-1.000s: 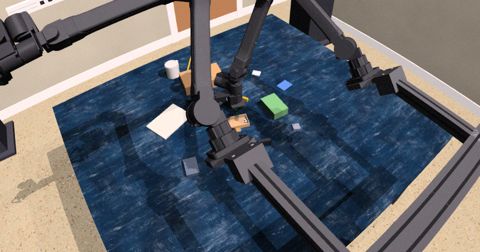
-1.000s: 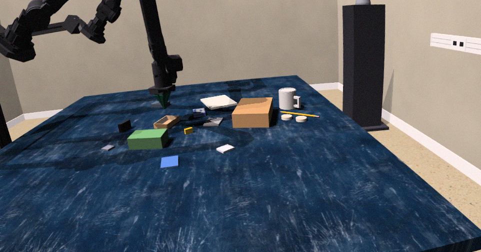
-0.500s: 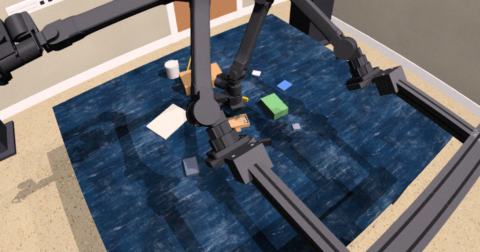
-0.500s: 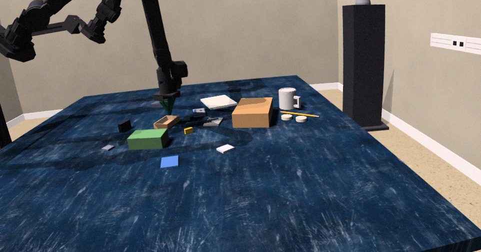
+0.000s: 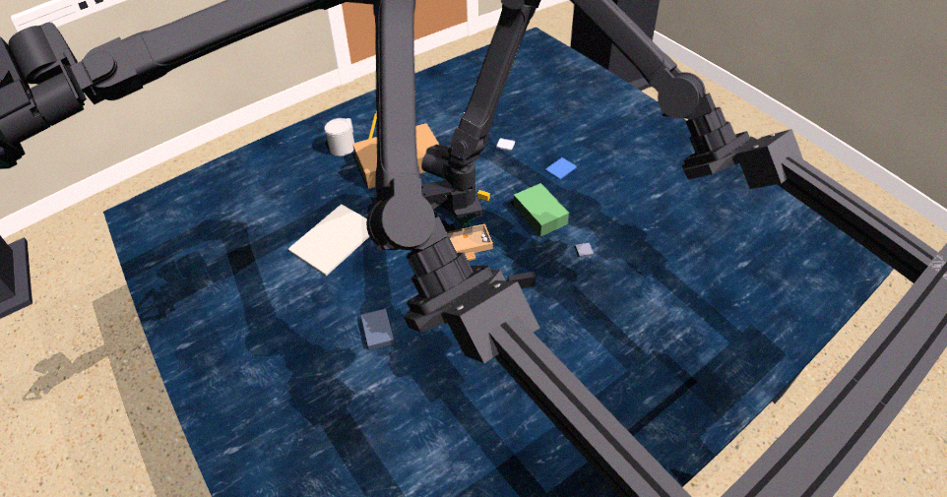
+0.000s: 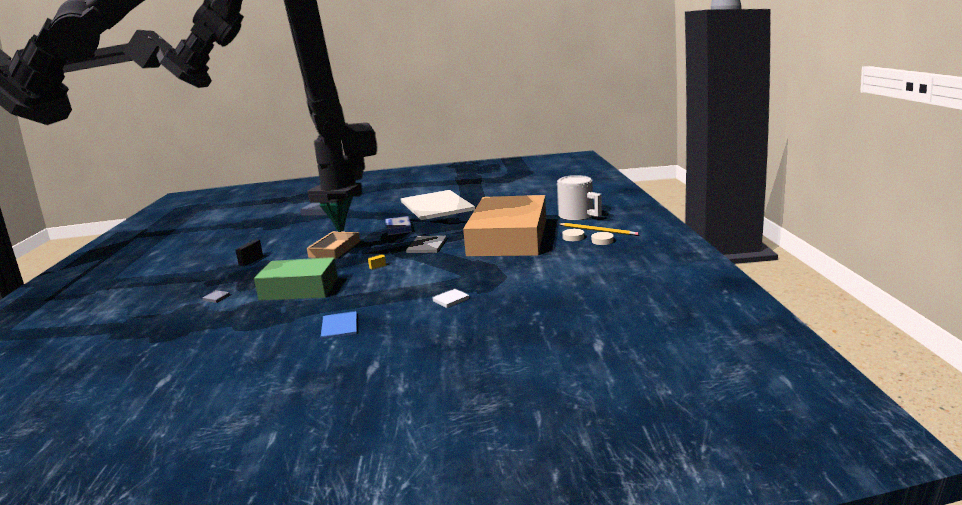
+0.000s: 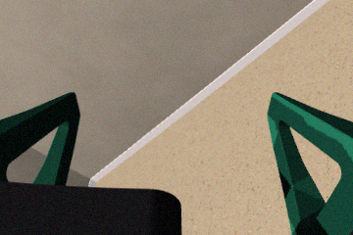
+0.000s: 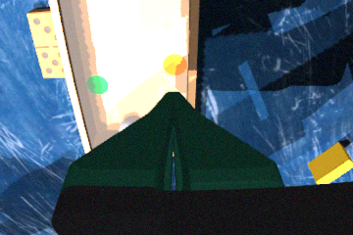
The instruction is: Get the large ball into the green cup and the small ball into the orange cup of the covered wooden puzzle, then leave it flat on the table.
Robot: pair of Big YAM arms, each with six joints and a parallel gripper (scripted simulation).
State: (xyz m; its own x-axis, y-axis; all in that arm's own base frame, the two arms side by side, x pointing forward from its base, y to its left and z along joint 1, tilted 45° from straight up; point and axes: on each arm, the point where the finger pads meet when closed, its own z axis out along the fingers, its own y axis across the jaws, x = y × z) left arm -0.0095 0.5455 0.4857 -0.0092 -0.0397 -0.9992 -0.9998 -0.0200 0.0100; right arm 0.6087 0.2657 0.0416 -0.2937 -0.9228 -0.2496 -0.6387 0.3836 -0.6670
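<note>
Right now my right hand is 4 cm above the covered wooden puzzle, 2 cm past it and 1 cm to the right of it. Round my right hand: yellow block 12 cm to the right, 10 cm ahead, 4 cm below; black block 21 cm behind, 3 cm to the right, 3 cm below; green block 21 cm to the right, 4 cm behind, 3 cm below.
</note>
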